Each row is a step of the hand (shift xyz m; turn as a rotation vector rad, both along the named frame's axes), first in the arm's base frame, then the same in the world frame.
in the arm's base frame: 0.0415 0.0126 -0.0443 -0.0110 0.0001 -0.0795
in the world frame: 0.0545 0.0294 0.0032 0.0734 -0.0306 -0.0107
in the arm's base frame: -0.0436 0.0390 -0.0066 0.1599 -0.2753 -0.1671
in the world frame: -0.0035 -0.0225 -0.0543 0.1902 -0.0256 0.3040
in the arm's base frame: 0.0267 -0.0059 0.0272 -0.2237 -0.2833 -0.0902
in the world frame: -0.0192 0.0277 0.0188 0.0117 -0.3392 0.1525
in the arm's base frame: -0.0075 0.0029 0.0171 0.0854 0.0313 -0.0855
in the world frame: -0.0183 -0.0007 -0.0046 0.1069 0.0643 0.0021
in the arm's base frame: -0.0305 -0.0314 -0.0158 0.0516 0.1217 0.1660
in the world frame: 0.0053 -0.0441 0.0140 -0.1394 0.1412 -0.0752
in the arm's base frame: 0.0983 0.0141 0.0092 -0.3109 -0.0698 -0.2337
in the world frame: 0.0186 0.0932 0.0301 0.1366 -0.3603 -0.0877
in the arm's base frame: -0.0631 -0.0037 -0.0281 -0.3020 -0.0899 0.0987
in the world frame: 0.0097 -0.0635 -0.0258 -0.1814 -0.2728 -0.0412
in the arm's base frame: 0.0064 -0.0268 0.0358 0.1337 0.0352 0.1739
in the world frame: -0.0340 0.0035 0.0295 -0.1290 0.1767 0.0385
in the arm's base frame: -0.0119 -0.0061 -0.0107 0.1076 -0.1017 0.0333
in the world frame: 0.0067 -0.0157 -0.0004 -0.0079 0.0576 0.1402
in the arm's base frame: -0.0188 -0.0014 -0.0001 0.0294 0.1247 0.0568
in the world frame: -0.0051 -0.0168 -0.0068 -0.0403 0.0943 -0.0955
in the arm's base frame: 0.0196 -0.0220 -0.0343 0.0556 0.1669 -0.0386
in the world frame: 0.0372 -0.0017 0.0257 0.0606 0.1097 -0.1293
